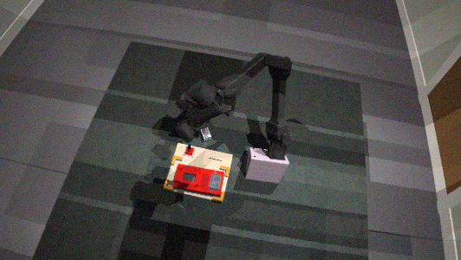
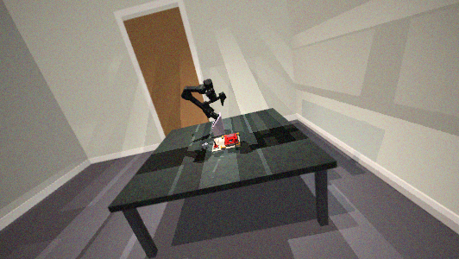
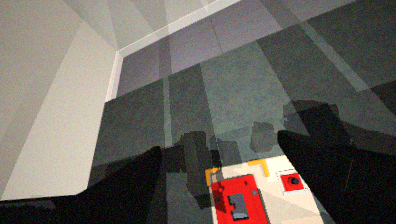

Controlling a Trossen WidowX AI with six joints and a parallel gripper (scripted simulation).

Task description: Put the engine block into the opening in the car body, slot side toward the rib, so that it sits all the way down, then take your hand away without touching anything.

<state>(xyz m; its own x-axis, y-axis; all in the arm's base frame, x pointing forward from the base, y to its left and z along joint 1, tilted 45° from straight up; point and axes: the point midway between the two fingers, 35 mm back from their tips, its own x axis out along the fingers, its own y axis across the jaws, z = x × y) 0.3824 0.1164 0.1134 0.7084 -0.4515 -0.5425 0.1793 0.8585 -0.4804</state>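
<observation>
Now: the grey engine block 31 cm below my gripper tip, 17 cm to the right of it and 10 cm behind it.
</observation>
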